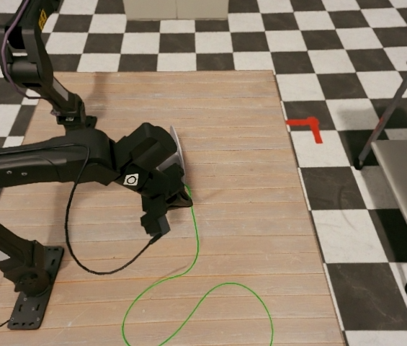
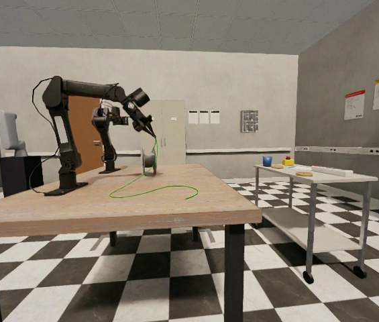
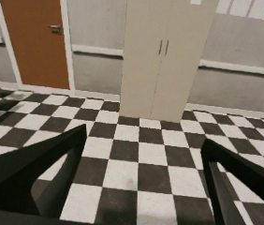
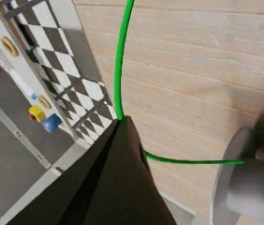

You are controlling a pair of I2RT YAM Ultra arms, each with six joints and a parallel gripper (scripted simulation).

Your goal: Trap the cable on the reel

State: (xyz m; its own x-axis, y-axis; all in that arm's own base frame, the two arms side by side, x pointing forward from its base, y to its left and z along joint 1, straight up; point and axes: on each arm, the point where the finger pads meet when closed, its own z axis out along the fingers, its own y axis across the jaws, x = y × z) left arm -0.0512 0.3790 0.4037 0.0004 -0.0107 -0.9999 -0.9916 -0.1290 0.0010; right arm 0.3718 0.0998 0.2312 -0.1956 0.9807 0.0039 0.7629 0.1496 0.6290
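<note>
Right now the grey reel is 55 cm to the right of my left hand, 31 cm below it and 31 cm ahead of it.
</note>
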